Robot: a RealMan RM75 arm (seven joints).
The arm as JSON. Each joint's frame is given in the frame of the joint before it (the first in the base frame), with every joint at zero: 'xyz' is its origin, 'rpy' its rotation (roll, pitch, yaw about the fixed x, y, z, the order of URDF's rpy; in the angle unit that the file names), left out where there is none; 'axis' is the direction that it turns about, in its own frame. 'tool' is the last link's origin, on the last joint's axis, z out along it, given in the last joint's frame.
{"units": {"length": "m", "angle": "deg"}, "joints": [
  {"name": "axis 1", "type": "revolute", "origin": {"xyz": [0.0, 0.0, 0.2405]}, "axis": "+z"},
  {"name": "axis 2", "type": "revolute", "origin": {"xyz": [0.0, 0.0, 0.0], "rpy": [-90.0, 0.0, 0.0]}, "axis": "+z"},
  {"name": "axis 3", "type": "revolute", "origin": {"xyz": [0.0, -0.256, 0.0], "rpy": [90.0, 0.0, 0.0]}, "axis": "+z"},
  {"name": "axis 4", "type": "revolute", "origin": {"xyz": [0.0, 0.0, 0.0], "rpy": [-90.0, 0.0, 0.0]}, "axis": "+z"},
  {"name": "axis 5", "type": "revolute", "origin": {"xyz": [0.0, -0.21, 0.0], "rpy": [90.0, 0.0, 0.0]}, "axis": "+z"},
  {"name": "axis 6", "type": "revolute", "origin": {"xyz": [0.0, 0.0, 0.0], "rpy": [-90.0, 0.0, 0.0]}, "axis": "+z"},
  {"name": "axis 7", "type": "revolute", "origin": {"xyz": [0.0, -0.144, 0.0], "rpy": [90.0, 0.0, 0.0]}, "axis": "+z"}
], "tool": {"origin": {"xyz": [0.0, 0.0, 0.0]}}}
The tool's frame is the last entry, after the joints.
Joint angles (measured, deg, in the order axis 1, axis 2, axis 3, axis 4, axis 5, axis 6, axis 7), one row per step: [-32.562, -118.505, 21.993, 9.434, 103.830, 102.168, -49.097]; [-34.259, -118.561, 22.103, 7.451, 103.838, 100.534, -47.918]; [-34.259, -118.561, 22.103, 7.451, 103.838, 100.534, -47.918]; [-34.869, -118.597, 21.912, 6.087, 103.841, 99.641, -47.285]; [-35.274, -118.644, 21.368, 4.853, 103.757, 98.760, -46.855]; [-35.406, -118.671, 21.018, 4.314, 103.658, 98.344, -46.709]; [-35.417, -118.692, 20.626, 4.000, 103.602, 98.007, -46.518]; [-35.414, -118.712, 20.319, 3.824, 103.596, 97.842, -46.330]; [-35.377, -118.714, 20.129, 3.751, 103.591, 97.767, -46.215]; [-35.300, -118.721, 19.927, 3.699, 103.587, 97.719, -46.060]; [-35.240, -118.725, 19.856, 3.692, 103.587, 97.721, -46.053]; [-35.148, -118.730, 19.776, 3.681, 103.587, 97.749, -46.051]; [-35.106, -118.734, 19.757, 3.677, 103.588, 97.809, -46.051]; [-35.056, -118.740, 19.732, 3.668, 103.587, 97.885, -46.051]
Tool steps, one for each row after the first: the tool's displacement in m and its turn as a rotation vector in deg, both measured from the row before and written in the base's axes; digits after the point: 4 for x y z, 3 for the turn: [0.0079, 0.0056, -0.0075, -0.324, 0.193, -0.368]; [0.0000, 0.0000, 0.0000, 0.000, 0.000, 0.000]; [0.0029, 0.0014, -0.0044, -0.218, -0.189, 0.323]; [0.0018, 0.0014, -0.0033, -0.003, -0.418, 0.762]; [0.0005, 0.0007, -0.0012, 0.082, -0.275, 0.497]; [-0.0002, 0.0006, -0.0005, 0.263, -0.151, 0.469]; [-0.0001, 0.0003, -0.0002, 0.247, -0.101, 0.250]; [-0.0003, 0.0001, 0.0001, 0.182, -0.049, 0.160]; [-0.0005, 0.0000, 0.0002, 0.231, -0.043, 0.161]; [-0.0003, -0.0002, 0.0001, 0.049, -0.042, 0.092]; [-0.0004, -0.0003, 0.0001, 0.048, -0.069, 0.112]; [-0.0001, -0.0002, 0.0001, 0.006, -0.054, 0.006]; [-0.0001, -0.0003, 0.0001, 0.007, -0.073, 0.007]
